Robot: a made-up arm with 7 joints. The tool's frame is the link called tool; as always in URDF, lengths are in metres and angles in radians. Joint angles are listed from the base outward.
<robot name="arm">
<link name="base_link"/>
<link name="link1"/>
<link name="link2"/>
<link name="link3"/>
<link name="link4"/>
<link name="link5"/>
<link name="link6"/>
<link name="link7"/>
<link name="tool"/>
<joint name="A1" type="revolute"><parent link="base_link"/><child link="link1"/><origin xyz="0.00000 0.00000 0.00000" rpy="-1.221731 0.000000 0.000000"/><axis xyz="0 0 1"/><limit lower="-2.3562" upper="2.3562"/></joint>
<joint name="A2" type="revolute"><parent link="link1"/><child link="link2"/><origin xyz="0.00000 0.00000 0.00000" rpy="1.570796 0.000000 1.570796"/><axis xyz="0 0 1"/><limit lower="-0.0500" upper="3.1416"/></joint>
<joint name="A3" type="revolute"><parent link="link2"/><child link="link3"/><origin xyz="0.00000 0.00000 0.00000" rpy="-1.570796 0.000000 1.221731"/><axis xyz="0 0 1"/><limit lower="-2.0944" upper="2.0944"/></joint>
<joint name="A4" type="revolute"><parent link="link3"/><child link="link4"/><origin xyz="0.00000 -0.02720 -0.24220" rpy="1.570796 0.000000 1.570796"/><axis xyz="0 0 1"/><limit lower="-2.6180" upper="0.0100"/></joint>
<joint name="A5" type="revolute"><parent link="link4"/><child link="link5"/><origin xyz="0.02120 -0.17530 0.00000" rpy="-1.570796 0.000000 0.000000"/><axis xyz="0 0 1"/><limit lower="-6.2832" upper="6.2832"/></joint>
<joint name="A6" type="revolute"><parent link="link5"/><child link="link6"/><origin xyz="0.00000 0.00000 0.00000" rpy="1.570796 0.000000 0.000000"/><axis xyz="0 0 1"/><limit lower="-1.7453" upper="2.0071"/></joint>
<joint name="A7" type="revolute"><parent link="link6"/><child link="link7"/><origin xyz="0.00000 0.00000 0.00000" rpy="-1.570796 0.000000 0.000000"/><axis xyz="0 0 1"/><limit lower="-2.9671" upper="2.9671"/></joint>
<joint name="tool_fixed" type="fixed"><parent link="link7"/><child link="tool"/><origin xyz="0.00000 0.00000 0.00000" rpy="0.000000 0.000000 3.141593"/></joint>
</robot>
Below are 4 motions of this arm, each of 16 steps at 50 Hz.
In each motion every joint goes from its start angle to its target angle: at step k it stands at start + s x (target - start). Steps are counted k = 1, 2, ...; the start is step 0. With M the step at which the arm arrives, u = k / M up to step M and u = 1 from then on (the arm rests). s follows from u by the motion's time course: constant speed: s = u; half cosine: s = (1 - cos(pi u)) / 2; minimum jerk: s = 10 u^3 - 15 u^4 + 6 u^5.
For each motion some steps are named. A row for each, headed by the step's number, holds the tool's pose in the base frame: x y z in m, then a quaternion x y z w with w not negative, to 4 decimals.
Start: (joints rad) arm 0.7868 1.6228 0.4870 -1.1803 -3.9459 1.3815 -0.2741
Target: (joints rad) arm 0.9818 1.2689 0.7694 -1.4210 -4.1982 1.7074 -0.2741
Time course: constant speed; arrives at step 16
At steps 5, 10, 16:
5: 0.0800 0.3587 -0.0174 -0.2636 -0.0813 0.2087 0.9383
10: 0.0555 0.3547 -0.0295 -0.2836 -0.0452 0.1975 0.9373
16: 0.0238 0.3473 -0.0381 -0.2962 -0.0060 0.1893 0.9362

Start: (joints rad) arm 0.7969 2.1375 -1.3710 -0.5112 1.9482 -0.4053 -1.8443
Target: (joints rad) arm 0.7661 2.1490 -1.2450 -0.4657 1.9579 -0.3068 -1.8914
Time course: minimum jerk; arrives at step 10
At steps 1, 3, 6, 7, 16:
1: 0.0112 0.3961 0.1278 0.4390 0.5512 -0.6510 0.2822
3: 0.0140 0.3960 0.1284 0.4455 0.5518 -0.6453 0.2840
6: 0.0233 0.3954 0.1309 0.4667 0.5530 -0.6257 0.2912
7: 0.0259 0.3951 0.1317 0.4729 0.5531 -0.6198 0.2937
16: 0.0287 0.3948 0.1327 0.4792 0.5532 -0.6136 0.2964

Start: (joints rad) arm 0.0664 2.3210 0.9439 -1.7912 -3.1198 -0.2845 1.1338
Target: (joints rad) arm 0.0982 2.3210 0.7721 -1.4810 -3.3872 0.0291 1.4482
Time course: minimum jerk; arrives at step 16
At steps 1, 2, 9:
1: 0.1347 0.0552 0.2654 -0.8396 -0.3031 0.2445 0.3787
2: 0.1352 0.0560 0.2657 -0.8394 -0.3030 0.2454 0.3787
9: 0.1559 0.0903 0.2747 -0.8222 -0.3025 0.2959 0.3806

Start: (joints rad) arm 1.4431 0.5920 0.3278 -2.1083 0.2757 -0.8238 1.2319
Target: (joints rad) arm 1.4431 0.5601 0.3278 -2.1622 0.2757 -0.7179 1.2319
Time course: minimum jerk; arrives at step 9
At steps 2, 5, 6, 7, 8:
2: -0.1267 0.1604 -0.1502 -0.2324 -0.6630 0.2568 0.6637
5: -0.1244 0.1557 -0.1495 -0.2241 -0.6576 0.2705 0.6664
6: -0.1235 0.1540 -0.1492 -0.2211 -0.6556 0.2753 0.6674
7: -0.1229 0.1528 -0.1490 -0.2191 -0.6542 0.2788 0.6681
8: -0.1226 0.1522 -0.1489 -0.2181 -0.6535 0.2804 0.6684

